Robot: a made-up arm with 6 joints.
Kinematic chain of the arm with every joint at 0, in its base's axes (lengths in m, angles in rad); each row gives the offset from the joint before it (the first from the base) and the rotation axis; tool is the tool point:
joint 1: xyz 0 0 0.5 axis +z
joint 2: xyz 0.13 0 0 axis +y
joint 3: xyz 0 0 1.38 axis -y
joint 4: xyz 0 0 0.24 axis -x
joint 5: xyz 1.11 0 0 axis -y
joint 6: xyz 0.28 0 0 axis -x
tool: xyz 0 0 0
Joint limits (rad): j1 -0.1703..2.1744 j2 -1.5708..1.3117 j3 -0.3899..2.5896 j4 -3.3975..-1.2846 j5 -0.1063..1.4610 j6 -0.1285..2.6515
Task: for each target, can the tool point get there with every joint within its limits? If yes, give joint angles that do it. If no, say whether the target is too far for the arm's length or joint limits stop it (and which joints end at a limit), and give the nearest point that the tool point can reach.
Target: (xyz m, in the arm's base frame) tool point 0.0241 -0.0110 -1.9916
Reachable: no: joint limits stop it (at a limit: joint 1, joint 2, joint 3) | nearest point 1.3505 -0.2331 -0.4870 | short by 2.018 m
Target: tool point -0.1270 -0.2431 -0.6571
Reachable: no: joint limits stop it (at a limit: joint 2, joint 3, joint 4, joint 5) | nearest point -0.7406 -1.4176 -0.6383 | short by 1.325 m
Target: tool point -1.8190 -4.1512 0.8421
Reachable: no: too far | nearest point -1.0663 -2.4335 0.7045 | short by 1.880 m
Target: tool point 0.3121 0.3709 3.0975
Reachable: yes | joints 0.9297 0.2753 1.8536 -3.0184 0.9642 0.1600
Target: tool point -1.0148 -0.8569 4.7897
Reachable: no: too far | nearest point -0.5878 -0.4964 3.1457 | short by 1.736 m
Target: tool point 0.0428 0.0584 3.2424
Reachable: yes | joints 1.7661 0.1349 1.7426 -1.9988 0.2107 2.1387
